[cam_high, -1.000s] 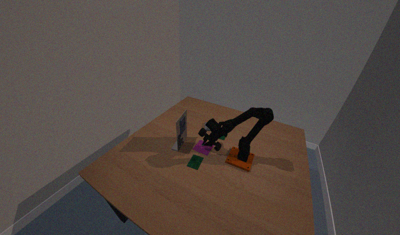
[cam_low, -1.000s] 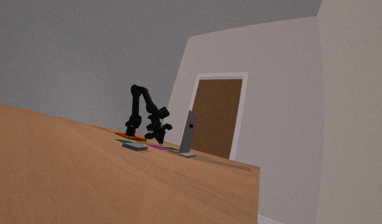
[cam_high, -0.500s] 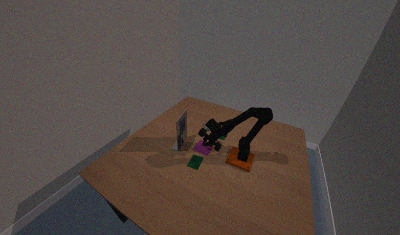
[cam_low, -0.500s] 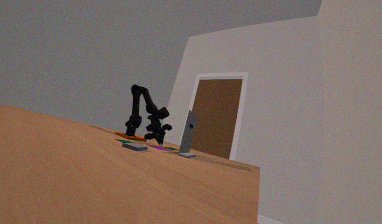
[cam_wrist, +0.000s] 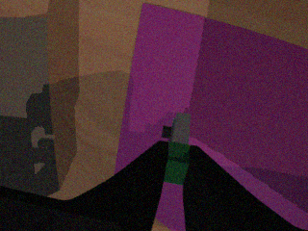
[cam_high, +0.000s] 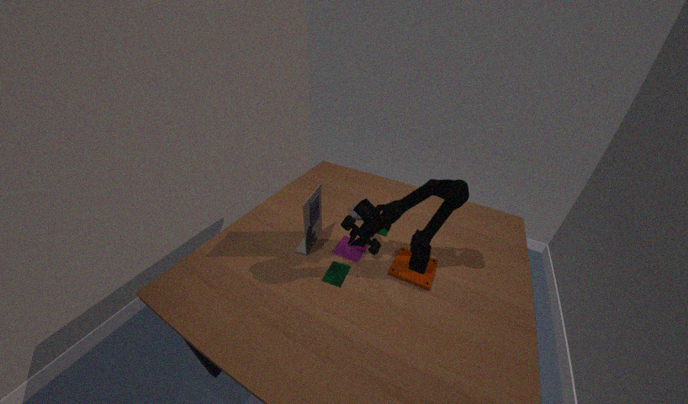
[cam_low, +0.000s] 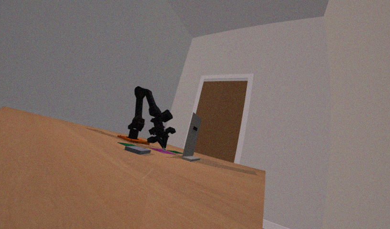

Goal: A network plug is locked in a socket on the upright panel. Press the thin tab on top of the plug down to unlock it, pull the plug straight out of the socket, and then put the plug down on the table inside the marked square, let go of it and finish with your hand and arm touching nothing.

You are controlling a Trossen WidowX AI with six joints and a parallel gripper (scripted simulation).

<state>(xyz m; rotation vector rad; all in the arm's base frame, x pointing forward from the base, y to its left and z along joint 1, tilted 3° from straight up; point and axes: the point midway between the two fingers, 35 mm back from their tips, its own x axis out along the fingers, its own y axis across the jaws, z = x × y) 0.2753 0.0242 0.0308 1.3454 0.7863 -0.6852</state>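
My gripper tip is now right at the network plug. Round my gripper tip: magenta marked square 20 mm below, 10 mm to the left, 10 mm behind; then grey upright panel 150 mm ahead, 90 mm above, 60 mm to the left; then flat grey block 240 mm to the right, 60 mm ahead, 10 mm below.
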